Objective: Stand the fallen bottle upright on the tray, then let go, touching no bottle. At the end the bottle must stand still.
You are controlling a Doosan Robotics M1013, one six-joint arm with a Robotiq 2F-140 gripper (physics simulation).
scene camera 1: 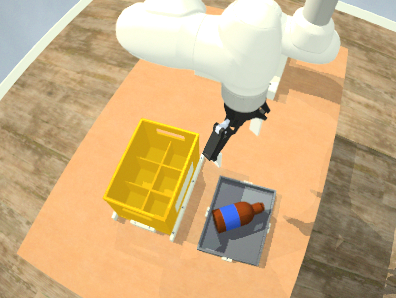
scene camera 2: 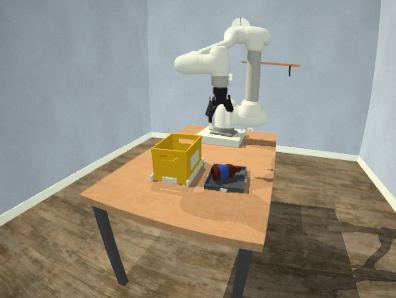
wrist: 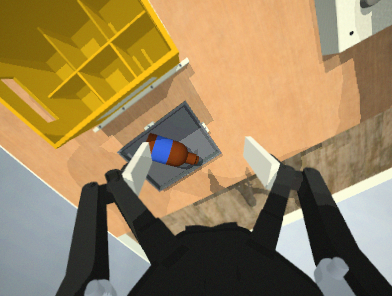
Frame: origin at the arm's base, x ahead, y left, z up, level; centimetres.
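Seen in the pictures: gripper, fingertip midpoint: (scene camera 1: 235, 146) (scene camera 2: 220, 126) (wrist: 197, 149); arm's base, link origin: (scene camera 2: 224, 133).
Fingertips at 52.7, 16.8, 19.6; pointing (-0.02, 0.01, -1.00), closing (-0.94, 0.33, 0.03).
Offsets run from my fingertips to a thing's top centre, as dx, dy, dz.
A brown bottle with a blue label @(+9.0, +8.2, -16.9) (scene camera 1: 231, 217) (scene camera 2: 223, 172) (wrist: 164, 150) lies on its side in the grey tray @(+10.0, +8.6, -22.2) (scene camera 1: 245, 246) (scene camera 2: 212, 187) (wrist: 174, 125). In scene camera 1 its neck points right and slightly up, towards the tray's right rim; in the wrist view the neck points right and slightly down. My gripper (scene camera 1: 237, 144) (scene camera 2: 220, 115) (wrist: 197, 149) is open and empty. It hangs above the table, higher than the bottle and towards the robot base from the tray, apart from both. In the wrist view the left finger pad overlaps the bottle's base end and hides a little of it.
A tall yellow crate with compartments @(+12.7, -18.8, -7.3) (scene camera 1: 172, 222) (scene camera 2: 170, 167) (wrist: 167, 55) stands beside the tray, with pale brackets around its foot. The crate's walls rise well above the tray's rim. The robot's white base plate (scene camera 2: 225, 139) (wrist: 350, 35) is at the table's far end.
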